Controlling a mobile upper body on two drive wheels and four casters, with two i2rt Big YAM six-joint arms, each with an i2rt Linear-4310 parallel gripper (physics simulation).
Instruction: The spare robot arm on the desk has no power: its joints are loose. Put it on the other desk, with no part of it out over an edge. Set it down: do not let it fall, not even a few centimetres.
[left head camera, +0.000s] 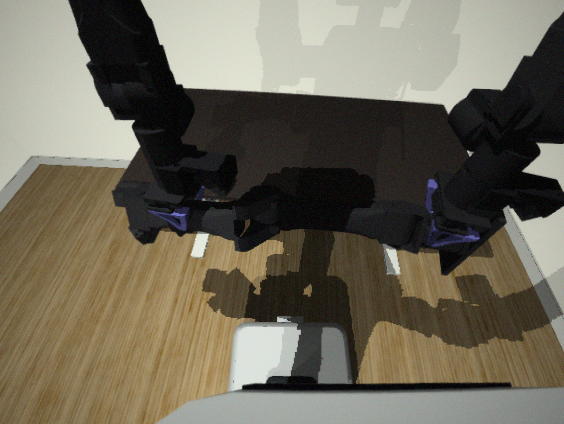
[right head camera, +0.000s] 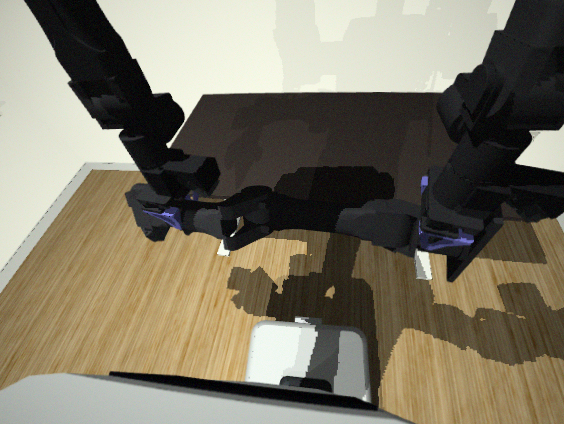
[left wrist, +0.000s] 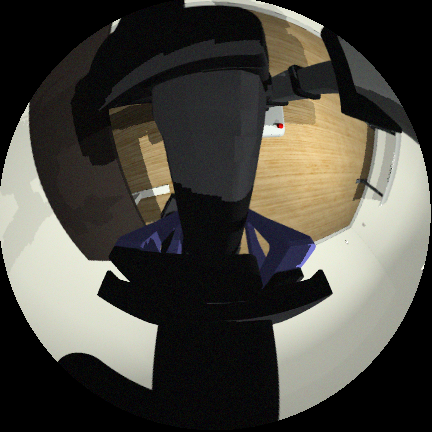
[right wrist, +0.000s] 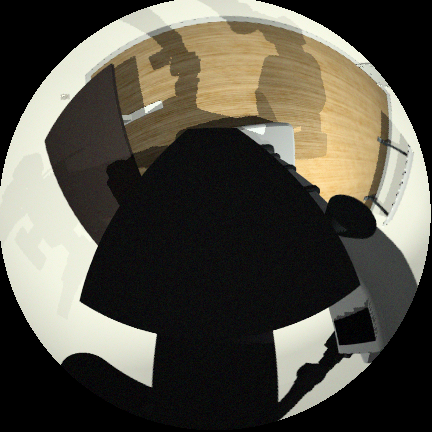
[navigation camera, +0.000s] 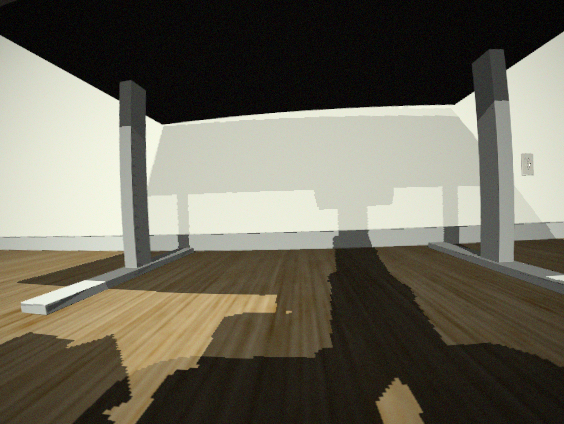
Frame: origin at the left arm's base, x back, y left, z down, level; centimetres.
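Seen in the pictures: left gripper, fingertip midpoint: (left head camera: 190, 217) (right head camera: 187, 217) (left wrist: 214, 213); right gripper, fingertip midpoint: (left head camera: 429, 230) (right head camera: 426, 232).
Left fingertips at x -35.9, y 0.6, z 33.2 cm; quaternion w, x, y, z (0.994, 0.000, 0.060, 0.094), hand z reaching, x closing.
A point is followed by its place in that frame.
The black spare arm (left head camera: 315, 215) (right head camera: 310, 215) is stretched sideways in the air between my grippers, along the near edge of the other desk. The other desk's dark top (left head camera: 300, 140) @[x -102.9, y -26.0, z 68.9 cm] (right head camera: 300, 135) @[x -106.0, y -17.5, z 68.9 cm] (left wrist: 65, 190) @[x -111.4, y -10.2, z 69.0 cm] (right wrist: 80, 165) @[x -99.2, y -65.1, z 69.0 cm] lies beyond it; much of its near edge is hidden. My left gripper (left head camera: 186, 207) @[x -35.9, y 0.6, z 33.2 cm] (right head camera: 181, 206) @[x -35.9, y 0.6, z 33.2 cm] (left wrist: 214, 213) @[x -35.9, y 0.6, z 33.2 cm] is shut on the spare arm's left end, purple fingers on either side. My right gripper (left head camera: 437, 217) (right head camera: 431, 215) is shut on its right end. A black shape hides the right fingers in the right wrist view. The gap above the desk top is unclear.
The desk's light feet (left head camera: 199, 246) @[x -81.5, y 35.5, z 138.5 cm] (right head camera: 423, 265) @[x -72.5, y -88.6, z 138.5 cm] (navigation camera: 65, 297) @[x -79.1, y 31.9, z 138.7 cm] and legs (navigation camera: 135, 175) @[x -107.2, y 31.1, z 105.7 cm] stand below the dark top. A wall is beyond the desk. My white base (left head camera: 260, 350) @[x -20.0, y -9.2, z 115.0 cm] (right head camera: 280, 350) @[x -19.7, y -11.0, z 115.0 cm] is at the bottom. Pale furniture with dark legs shows at the right of the wrist views.
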